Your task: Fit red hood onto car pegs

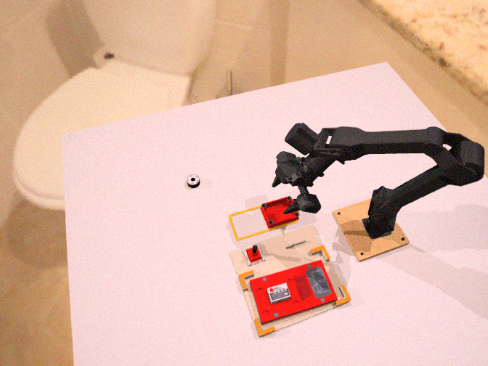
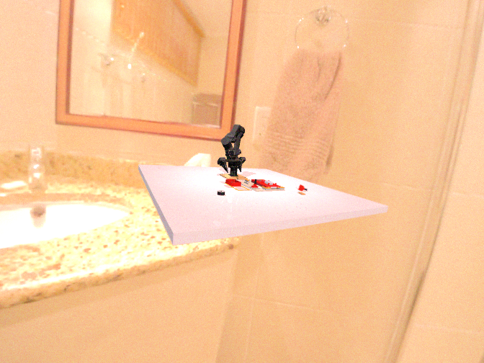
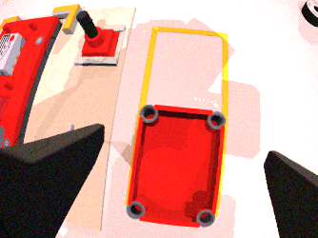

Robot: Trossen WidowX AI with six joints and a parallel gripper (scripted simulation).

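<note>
My gripper tip is 7 cm above the red hood and 1 cm past it. Also, from my gripper tip: white engine block 24 cm to the left, 6 cm below, 6 cm ahead.
</note>
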